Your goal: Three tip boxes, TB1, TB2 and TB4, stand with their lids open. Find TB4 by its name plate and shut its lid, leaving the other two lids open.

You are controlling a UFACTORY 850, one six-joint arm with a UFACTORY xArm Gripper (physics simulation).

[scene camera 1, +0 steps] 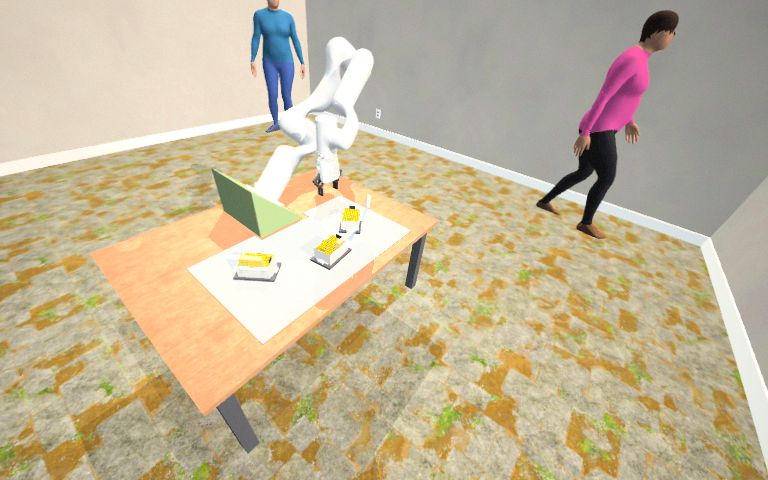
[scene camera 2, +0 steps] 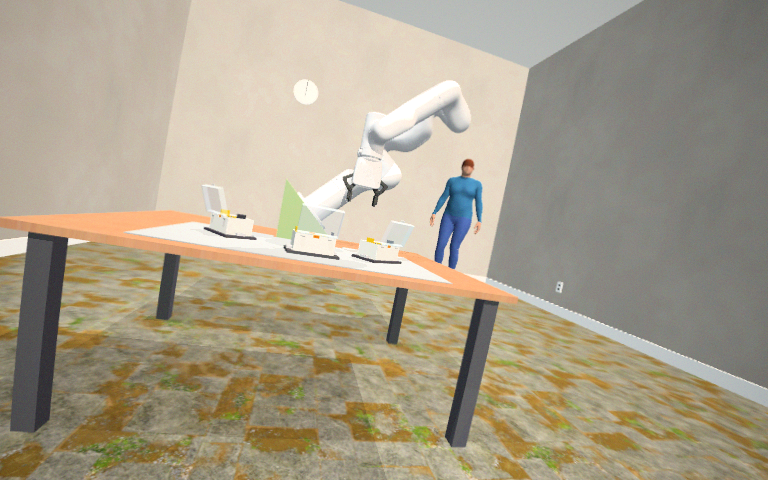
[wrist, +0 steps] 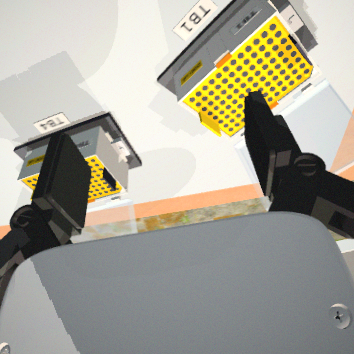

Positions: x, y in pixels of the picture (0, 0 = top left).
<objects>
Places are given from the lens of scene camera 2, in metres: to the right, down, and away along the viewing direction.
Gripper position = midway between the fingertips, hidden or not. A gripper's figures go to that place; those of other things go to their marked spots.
my gripper (scene camera 2: 361, 204): -0.08, -0.13, 1.19
pale mat (scene camera 2: 191, 232): -0.56, -0.02, 0.94
</objects>
